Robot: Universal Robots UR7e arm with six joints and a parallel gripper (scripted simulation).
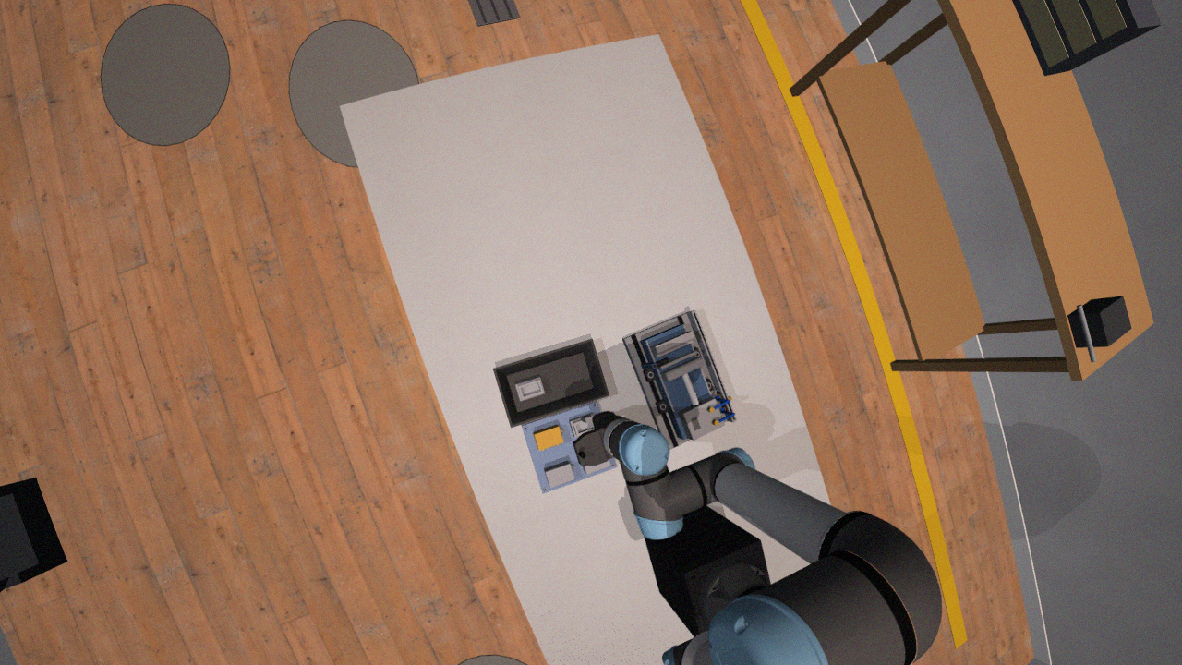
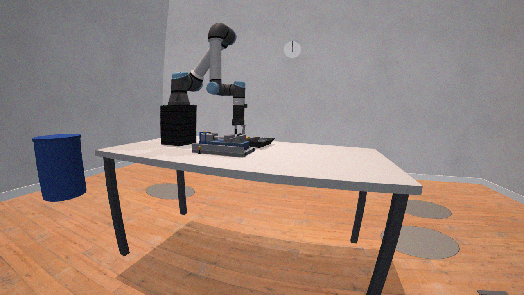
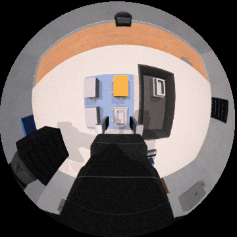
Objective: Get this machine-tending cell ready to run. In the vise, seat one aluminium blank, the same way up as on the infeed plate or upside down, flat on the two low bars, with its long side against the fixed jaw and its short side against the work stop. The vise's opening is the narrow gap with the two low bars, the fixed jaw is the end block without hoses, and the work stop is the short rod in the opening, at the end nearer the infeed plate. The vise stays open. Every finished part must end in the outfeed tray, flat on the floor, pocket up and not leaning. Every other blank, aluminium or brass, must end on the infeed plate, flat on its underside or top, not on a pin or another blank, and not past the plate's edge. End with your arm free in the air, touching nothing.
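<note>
The brass blank is 1 cm behind my hand, 9 cm to the left of it and 6 cm below it. From my hand the other things lie so: vise 6 cm ahead, 25 cm to the right, 5 cm below.
</note>
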